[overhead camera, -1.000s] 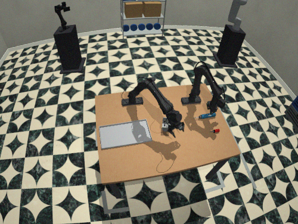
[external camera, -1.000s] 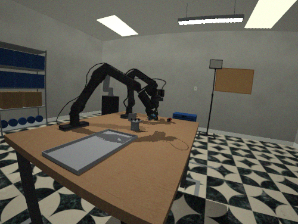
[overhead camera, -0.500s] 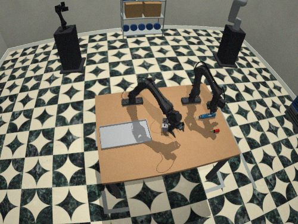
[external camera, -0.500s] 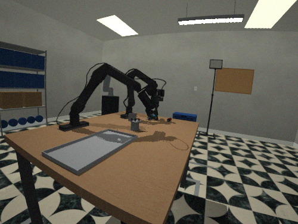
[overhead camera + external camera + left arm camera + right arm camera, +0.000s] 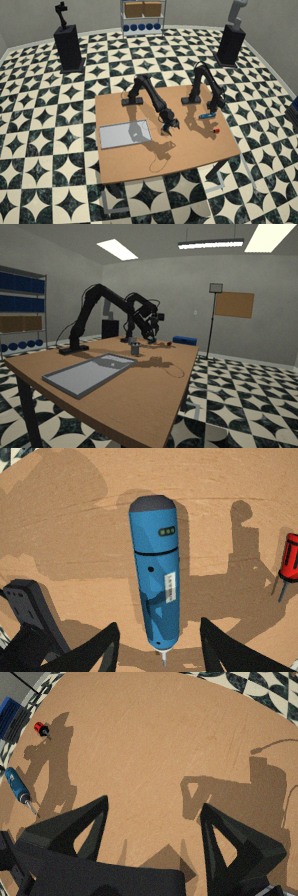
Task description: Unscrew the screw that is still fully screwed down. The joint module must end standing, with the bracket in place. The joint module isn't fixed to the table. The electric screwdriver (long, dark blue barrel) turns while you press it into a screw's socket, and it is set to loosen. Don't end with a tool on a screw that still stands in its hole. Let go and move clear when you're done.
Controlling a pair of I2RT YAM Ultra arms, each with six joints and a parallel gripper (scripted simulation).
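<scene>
My right hand is 12 cm past the grey l-shaped bracket, 5 cm to the left of it and 5 cm above it. The rest, counted from my right hand: red-handled screwdriver 40 cm to the left, 11 cm below, 5 cm behind; screw 13 cm behind, 6 cm below, 3 cm to the right; grey tray 40 cm to the right, 12 cm below, 7 cm behind.
</scene>
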